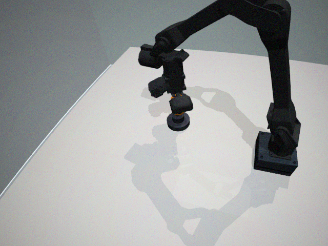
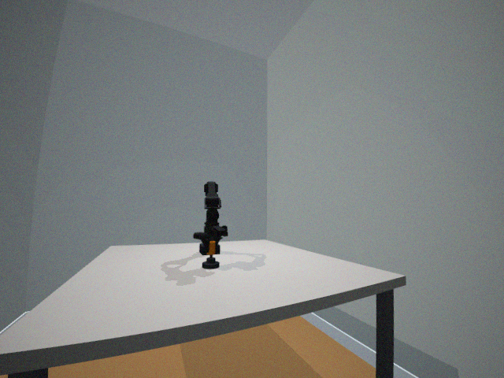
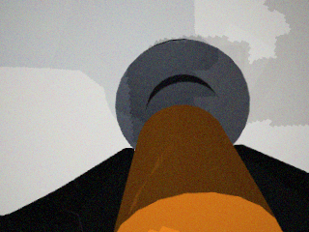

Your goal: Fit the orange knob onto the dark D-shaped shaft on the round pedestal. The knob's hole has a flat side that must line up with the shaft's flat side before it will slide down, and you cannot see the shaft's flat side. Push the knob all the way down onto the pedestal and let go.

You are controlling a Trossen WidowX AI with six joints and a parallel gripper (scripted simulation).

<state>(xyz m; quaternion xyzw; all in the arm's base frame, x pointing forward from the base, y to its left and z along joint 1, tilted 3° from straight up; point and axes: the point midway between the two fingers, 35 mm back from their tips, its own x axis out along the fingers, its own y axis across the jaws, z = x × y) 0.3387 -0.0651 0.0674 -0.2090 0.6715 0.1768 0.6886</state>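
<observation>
Right now the pedestal is 1 cm ahead of my gripper tip and 4 cm below it. Also, from my gripper tip: orange knob: 2 cm above.
</observation>
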